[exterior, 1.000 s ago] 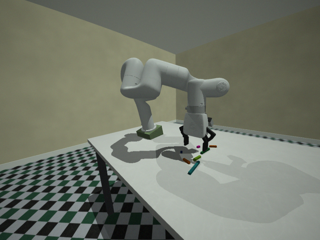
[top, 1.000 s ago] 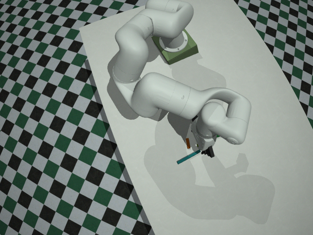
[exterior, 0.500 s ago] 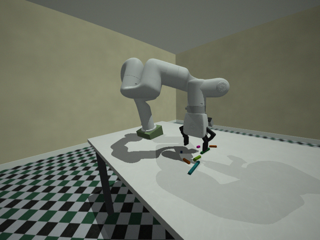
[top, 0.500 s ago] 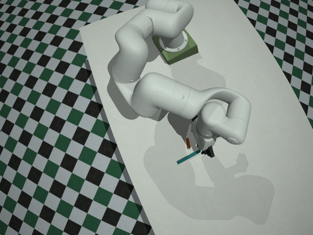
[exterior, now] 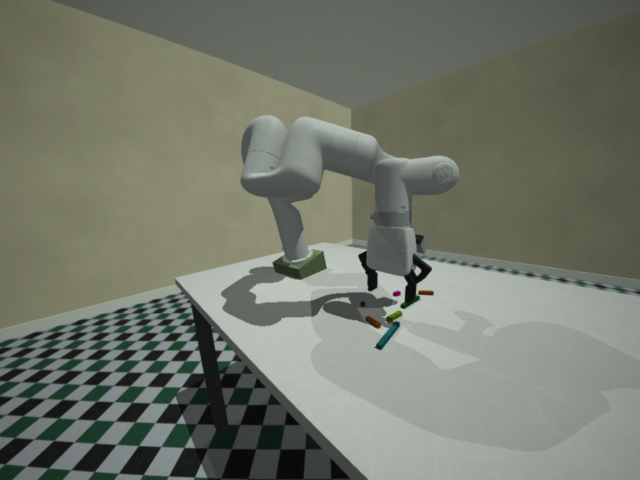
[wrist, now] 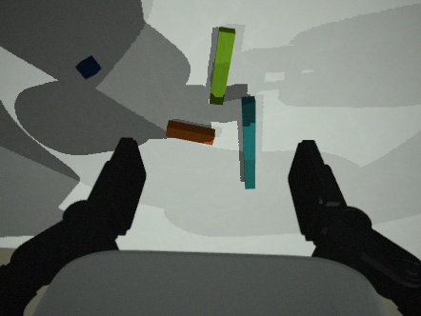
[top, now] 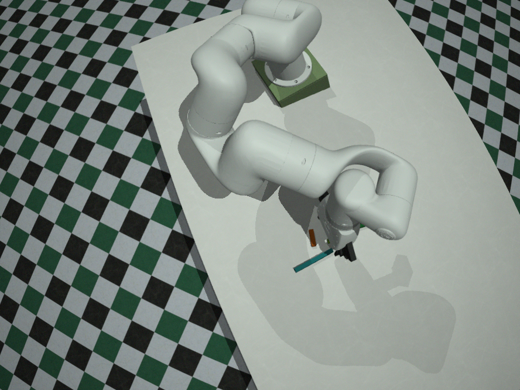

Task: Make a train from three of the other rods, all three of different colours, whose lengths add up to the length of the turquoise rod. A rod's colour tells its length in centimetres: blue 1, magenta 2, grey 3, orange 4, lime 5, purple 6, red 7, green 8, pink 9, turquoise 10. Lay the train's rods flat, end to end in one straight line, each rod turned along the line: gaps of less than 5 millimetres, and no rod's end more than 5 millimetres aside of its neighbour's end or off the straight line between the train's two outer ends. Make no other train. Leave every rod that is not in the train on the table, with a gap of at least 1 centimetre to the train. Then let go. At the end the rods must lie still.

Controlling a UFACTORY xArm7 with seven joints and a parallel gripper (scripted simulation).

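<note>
The blue rod is 9 cm behind my hand, 2 cm to the left of it and 7 cm below it. From my hand the other things lie so: orange rod: 2 cm behind, 3 cm to the right, 7 cm below; then turquoise rod: 3 cm ahead, 5 cm to the right, 7 cm below; then lime rod: 2 cm to the left, 7 cm below.
</note>
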